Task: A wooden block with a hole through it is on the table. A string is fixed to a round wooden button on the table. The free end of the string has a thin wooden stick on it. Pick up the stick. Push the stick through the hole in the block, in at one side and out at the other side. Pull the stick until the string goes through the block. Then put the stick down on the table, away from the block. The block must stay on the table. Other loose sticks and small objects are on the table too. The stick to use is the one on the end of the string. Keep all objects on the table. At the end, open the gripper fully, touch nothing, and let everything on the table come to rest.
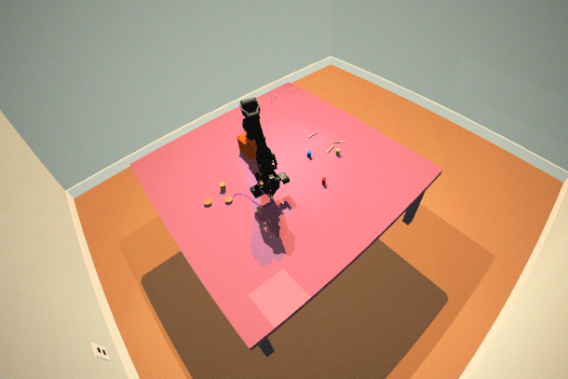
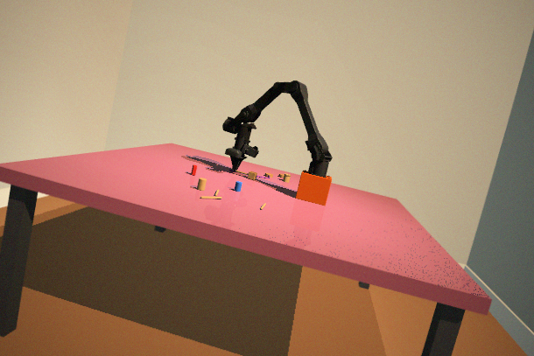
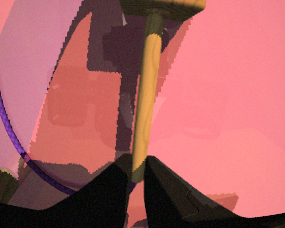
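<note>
My gripper tip is 8 cm past the wooden block and 3 cm to the right of it. Round my gripper tip: round wooden button: 16 cm behind, 15 cm to the right, 1 cm below; then thin wooden stick: 1 cm behind; then red peg: 23 cm to the left, 15 cm ahead.
</note>
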